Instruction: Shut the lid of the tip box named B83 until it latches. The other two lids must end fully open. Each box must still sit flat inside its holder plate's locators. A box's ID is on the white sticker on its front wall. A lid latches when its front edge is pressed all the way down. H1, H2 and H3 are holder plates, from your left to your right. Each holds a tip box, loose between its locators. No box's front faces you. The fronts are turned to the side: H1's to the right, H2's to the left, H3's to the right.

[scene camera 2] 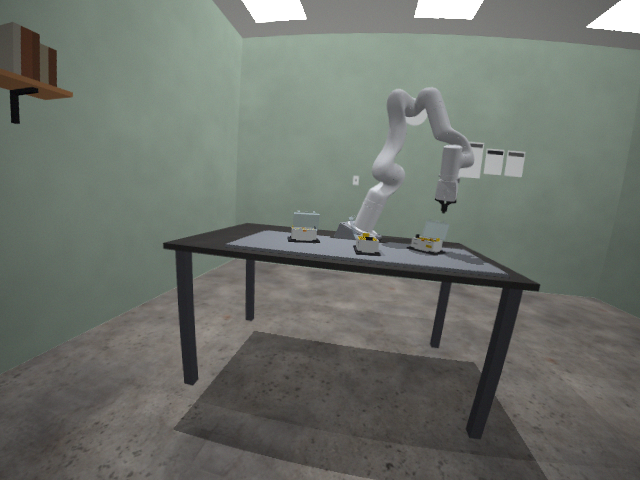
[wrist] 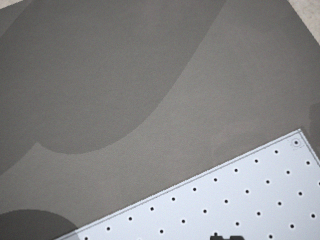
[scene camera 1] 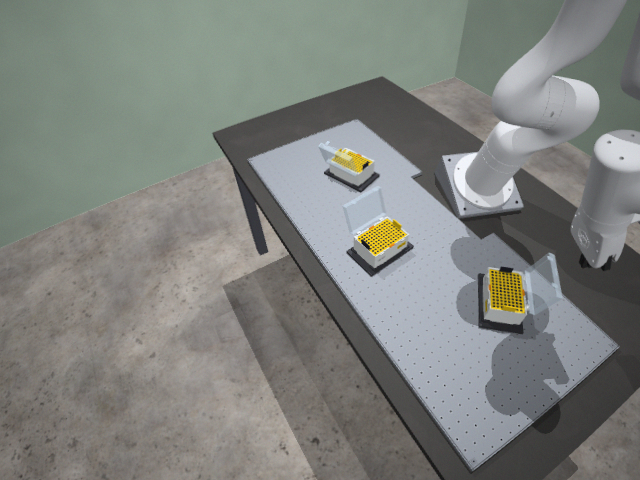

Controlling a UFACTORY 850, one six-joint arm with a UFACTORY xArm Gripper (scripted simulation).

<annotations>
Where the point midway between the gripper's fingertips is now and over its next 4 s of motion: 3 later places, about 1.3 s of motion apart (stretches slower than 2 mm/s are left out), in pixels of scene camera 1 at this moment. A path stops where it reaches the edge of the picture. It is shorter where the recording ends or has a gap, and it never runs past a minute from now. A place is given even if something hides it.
My gripper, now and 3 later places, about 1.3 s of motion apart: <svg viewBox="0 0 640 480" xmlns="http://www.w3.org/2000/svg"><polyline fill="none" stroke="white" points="587,263 588,267 576,282 562,279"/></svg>
</annotations>
